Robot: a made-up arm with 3 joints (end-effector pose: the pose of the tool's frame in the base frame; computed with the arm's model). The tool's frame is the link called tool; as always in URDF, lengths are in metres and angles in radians. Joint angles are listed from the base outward.
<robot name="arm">
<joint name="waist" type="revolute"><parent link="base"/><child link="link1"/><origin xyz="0.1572 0.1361 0.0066" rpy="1.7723 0.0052 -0.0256"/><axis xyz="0 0 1"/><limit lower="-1.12" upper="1.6" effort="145" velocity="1"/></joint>
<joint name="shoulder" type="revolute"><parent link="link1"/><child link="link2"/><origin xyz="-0.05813 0.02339 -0.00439" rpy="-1.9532 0.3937 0.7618"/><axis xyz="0 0 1"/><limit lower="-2.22" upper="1.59" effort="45" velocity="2.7"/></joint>
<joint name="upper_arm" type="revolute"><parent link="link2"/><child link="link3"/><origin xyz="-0.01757 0.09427 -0.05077" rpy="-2.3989 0.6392 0.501"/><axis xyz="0 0 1"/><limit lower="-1.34" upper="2.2" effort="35" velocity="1.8"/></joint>
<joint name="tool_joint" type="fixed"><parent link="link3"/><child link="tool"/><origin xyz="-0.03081 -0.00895 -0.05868" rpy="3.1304 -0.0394 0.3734"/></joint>
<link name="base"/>
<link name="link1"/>
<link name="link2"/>
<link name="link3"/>
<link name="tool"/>
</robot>
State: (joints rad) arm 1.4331 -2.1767 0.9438
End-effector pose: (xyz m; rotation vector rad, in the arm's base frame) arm 0.0507 0.1155 -0.0015 2.8744 -0.3694 -0.2087
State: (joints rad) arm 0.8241 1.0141 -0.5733
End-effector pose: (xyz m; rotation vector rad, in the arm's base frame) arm 0.1153 0.1646 -0.0657 -1.0030 -0.0814 0.6644
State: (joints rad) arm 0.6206 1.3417 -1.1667
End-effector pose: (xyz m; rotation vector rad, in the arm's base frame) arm 0.1116 0.1489 -0.0516 -1.1192 0.6372 1.4119
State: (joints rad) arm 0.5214 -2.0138 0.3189
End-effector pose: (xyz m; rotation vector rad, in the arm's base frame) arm 0.0941 0.1248 0.0747 2.0258 -0.6255 -1.0452
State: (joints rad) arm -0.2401 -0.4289 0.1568
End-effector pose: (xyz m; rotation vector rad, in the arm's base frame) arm 0.1220 0.2053 0.0474 0.3330 0.2328 -0.3878
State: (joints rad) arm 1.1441 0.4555 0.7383
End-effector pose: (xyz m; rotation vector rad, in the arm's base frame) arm 0.1546 0.2221 -0.0671 -0.0635 -0.9848 -0.8004
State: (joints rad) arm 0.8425 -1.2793 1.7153
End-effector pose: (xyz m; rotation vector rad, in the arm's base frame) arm 0.1052 0.1621 0.0866 1.9974 0.2750 -1.6351
